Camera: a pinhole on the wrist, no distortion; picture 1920 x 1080 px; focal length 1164.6 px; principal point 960.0 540.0 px. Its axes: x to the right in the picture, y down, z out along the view. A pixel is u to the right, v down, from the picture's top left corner.
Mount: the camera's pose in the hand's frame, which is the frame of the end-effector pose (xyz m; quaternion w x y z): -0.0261 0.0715 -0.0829 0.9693 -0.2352 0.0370 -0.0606
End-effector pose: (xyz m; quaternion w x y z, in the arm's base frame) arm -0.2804 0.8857 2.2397 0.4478 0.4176 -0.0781 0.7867
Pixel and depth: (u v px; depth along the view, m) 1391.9 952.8 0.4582
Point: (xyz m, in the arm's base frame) -0.4968 0.6625 2.6425
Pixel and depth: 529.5 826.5 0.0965
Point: -0.3804 0.7749 2.2349
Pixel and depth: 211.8 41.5 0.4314
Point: -0.0870 0.4297 2.3280
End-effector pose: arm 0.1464 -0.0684 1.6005 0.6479 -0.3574 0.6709 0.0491
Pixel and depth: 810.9 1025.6 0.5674
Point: 0.1103 0.5092 1.3504
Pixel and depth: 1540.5 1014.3 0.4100
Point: 0.1268 0.2157 1.2090
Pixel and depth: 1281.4 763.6 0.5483
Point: 0.2422 0.3267 1.2197
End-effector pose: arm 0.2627 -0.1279 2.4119 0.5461 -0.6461 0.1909 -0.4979
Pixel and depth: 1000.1 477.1 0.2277
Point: 0.4183 -0.1201 2.2793
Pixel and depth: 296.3 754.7 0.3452
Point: 0.4496 0.0161 2.0746
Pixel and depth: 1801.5 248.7 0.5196
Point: 0.8294 -0.2613 2.4919
